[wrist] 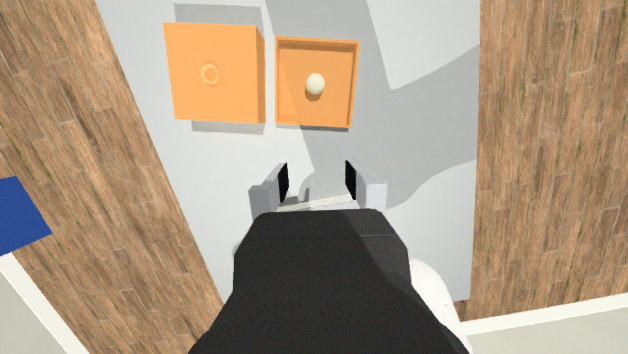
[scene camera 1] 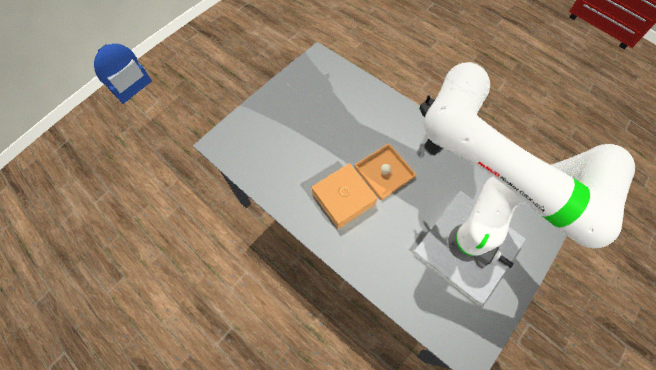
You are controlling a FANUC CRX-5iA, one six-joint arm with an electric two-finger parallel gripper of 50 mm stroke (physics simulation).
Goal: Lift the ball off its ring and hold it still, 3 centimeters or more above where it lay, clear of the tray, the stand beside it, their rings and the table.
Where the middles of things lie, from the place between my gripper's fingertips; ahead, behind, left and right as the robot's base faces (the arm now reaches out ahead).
Scene:
The shallow orange tray (scene camera 1: 383, 185) lies 340 mm below my hand, 120 mm ahead of it and 30 mm to the right of it. Also, from my hand: orange stand (scene camera 1: 343, 195) 320 mm below, 200 mm ahead, 170 mm to the left.

